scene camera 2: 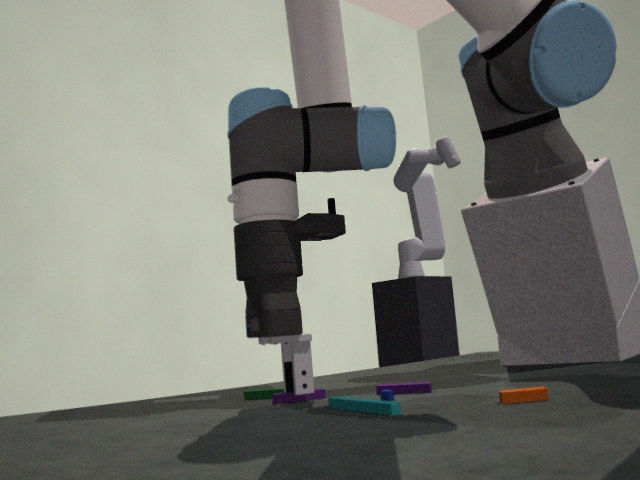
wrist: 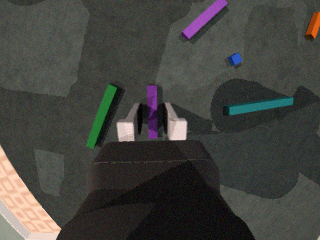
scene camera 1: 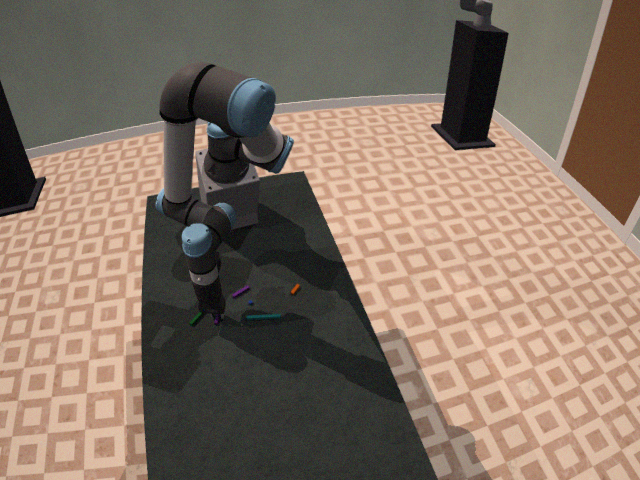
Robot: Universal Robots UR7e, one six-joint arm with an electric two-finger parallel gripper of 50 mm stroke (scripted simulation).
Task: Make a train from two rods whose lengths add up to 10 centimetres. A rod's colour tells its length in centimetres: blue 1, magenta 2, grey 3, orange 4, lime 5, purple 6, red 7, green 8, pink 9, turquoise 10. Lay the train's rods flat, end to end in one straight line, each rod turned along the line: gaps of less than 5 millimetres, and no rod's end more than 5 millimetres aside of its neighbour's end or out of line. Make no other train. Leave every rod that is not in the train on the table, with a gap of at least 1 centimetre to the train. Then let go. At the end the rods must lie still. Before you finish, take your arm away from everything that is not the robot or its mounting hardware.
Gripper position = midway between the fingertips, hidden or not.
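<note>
You'd find my gripper (scene camera 2: 299, 393), (wrist: 152, 112) and (scene camera 1: 217, 315). There's a turquoise rod (scene camera 2: 389, 408) here too.
</note>
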